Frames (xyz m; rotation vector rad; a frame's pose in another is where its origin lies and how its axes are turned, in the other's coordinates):
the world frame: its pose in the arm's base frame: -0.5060 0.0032 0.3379 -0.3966 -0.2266 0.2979
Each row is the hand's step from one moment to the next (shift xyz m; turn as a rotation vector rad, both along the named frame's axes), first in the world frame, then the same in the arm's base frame.
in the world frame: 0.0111 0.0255 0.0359 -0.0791 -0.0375 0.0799
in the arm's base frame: -0.0056 0.0384 0.0235 -0.0865 -0.0314 0.0747
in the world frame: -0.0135 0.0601 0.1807 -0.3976 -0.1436 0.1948
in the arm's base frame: -0.0763 0.1107 0.1355 -0.3892 -0.1894 0.1711
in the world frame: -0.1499 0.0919 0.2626 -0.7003 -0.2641 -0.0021
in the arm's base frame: -0.2334 0.1222 0.1745 -0.5886 -0.4623 -0.0041
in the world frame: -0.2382 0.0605 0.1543 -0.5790 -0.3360 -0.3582
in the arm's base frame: -0.2786 0.0284 0.0762 -0.3611 -0.6085 -0.2754
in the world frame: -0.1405 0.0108 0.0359 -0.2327 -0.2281 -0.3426
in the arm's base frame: -0.1433 -0.0241 0.0056 -0.0686 -0.3948 -0.2509
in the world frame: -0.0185 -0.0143 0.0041 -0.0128 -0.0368 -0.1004
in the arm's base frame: -0.0149 -0.0172 0.0066 0.0243 -0.0711 -0.0771
